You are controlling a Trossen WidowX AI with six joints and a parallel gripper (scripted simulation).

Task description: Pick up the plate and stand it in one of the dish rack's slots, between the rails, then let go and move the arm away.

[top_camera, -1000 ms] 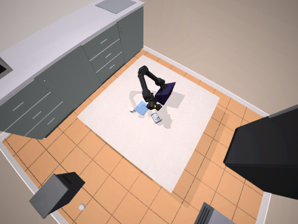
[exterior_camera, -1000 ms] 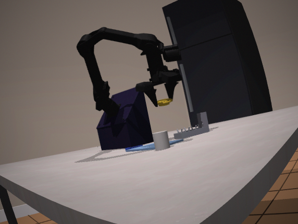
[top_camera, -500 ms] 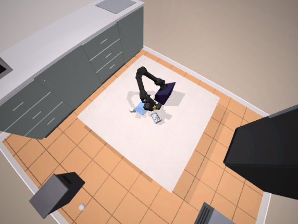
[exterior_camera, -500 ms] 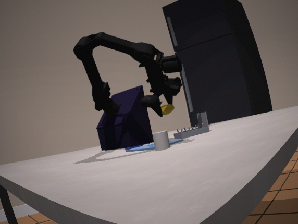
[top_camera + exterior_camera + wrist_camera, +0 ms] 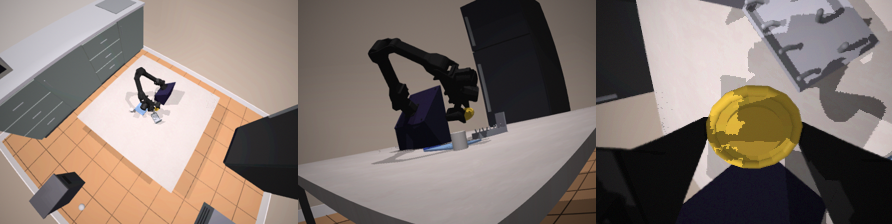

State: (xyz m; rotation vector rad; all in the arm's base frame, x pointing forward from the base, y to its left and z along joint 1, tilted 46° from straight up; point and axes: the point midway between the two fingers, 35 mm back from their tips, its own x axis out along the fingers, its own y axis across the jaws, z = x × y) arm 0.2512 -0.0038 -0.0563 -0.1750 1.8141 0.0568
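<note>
The grey dish rack lies 70 mm below my gripper tip, 70 mm ahead of it and 30 mm to the left of it. From my gripper tip the other things lie so: yellow plate (10 mm above); blue spoon (170 mm to the right, 90 mm below, 60 mm behind); pale cup (250 mm to the right, 150 mm ahead, 70 mm below).
</note>
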